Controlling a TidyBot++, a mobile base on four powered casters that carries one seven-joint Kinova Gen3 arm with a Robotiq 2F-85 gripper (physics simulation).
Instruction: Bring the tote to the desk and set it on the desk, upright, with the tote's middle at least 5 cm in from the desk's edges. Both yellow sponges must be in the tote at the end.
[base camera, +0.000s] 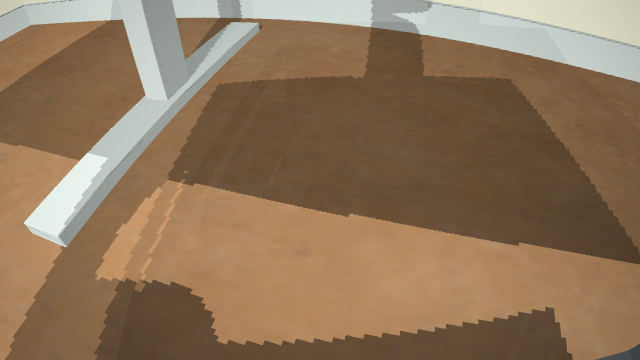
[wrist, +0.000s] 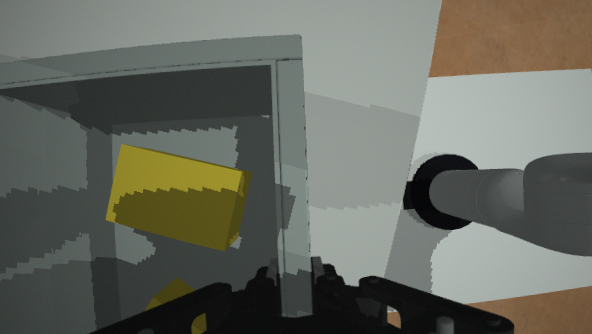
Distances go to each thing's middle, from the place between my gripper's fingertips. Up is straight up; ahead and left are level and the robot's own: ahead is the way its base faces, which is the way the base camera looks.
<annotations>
The grey tote (wrist: 239, 102) lies 9 cm ahead of my hand, 1 cm to the left of it and 2 cm below it.
</annotations>
